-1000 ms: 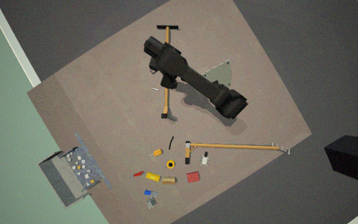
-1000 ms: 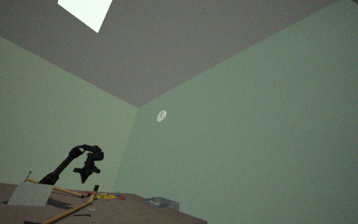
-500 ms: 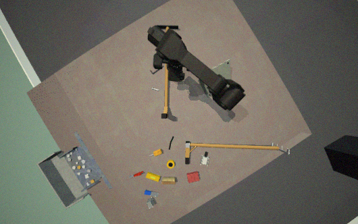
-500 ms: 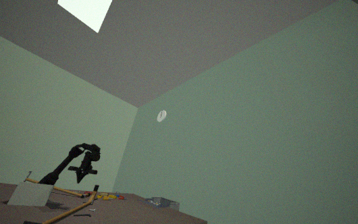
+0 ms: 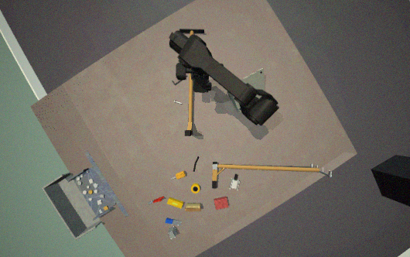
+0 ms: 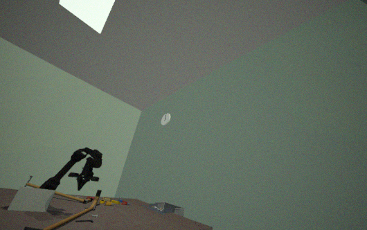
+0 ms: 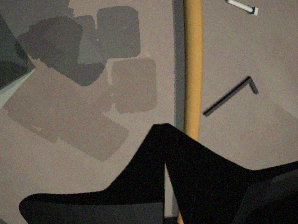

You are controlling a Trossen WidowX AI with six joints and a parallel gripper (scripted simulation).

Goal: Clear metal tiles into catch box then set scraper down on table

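My gripper tip is now 100 mm short of the hex key, 100 mm to the left of it and 150 mm above it. From my gripper tip the other things lie so: long orange-handled tool: 100 mm behind, 600 mm to the left, 110 mm below; red block: 200 mm ahead, 650 mm to the left, 140 mm below; yellow ring: 290 mm ahead, 500 mm to the left, 140 mm below.
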